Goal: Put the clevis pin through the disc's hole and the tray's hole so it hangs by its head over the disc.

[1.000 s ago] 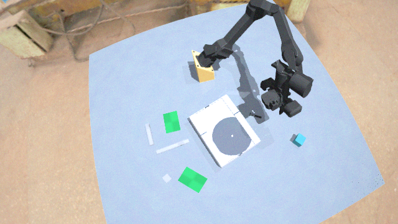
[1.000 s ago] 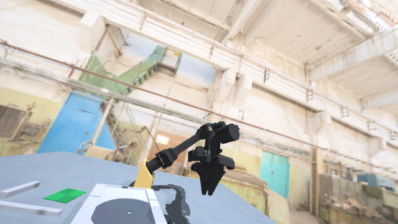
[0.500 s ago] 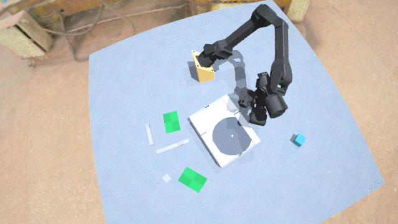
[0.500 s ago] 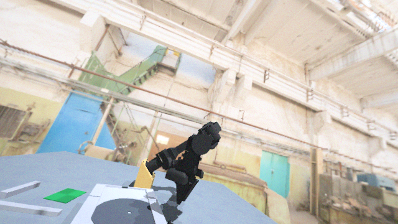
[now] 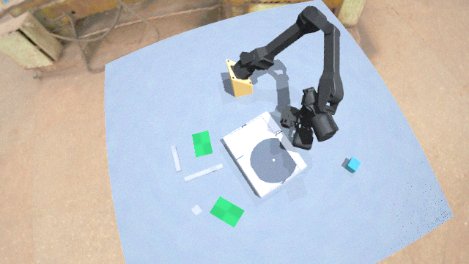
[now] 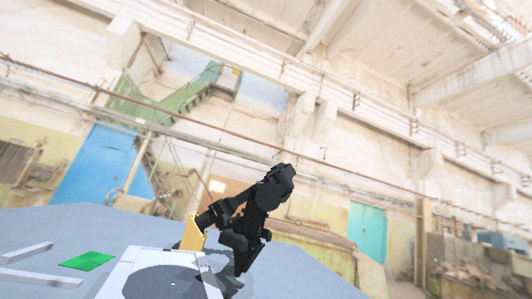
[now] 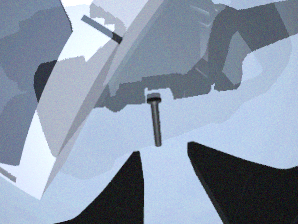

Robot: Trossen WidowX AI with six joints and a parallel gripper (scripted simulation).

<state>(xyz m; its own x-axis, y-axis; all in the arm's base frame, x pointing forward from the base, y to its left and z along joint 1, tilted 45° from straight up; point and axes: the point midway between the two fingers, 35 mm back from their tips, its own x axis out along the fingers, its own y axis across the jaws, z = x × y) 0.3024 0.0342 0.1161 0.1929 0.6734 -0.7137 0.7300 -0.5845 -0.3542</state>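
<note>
Now: gripper tip 6 cm above the steel clevis pin. The rest, counted from my gripper tip: white steel tray (16 cm to the right, 2 cm below); cyan cube (19 cm ahead, 12 cm to the left, 5 cm below); grey aluminium disc (14 cm to the right, 4 cm ahead, 1 cm below).
</note>
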